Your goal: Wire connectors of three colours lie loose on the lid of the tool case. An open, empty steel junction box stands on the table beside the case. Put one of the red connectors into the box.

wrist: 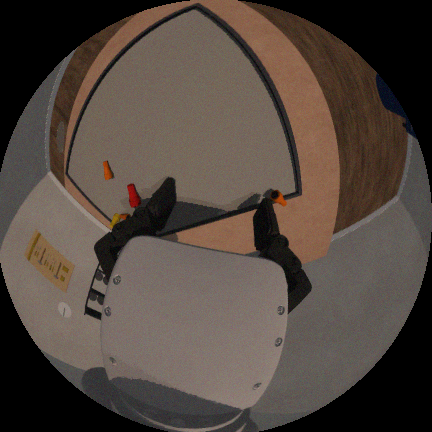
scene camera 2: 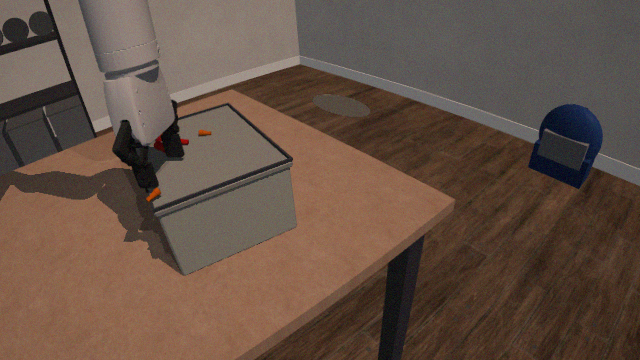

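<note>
The tool case stands on the table. My gripper is open and empty, low over the lid's left edge in the scene view. A red connector lies beside one finger, partly hidden by it in the scene view. Another red patch shows behind that finger. One orange connector lies farther in on the lid; another orange connector is at the lid's near left corner, by the other fingertip. A yellow connector and a bit of orange show beside the gripper. The junction box does not show.
The wooden table extends around the case, with its edge at the right. A blue object with a grey panel stands beyond it by the wall. A dark shelf rack stands at the back left.
</note>
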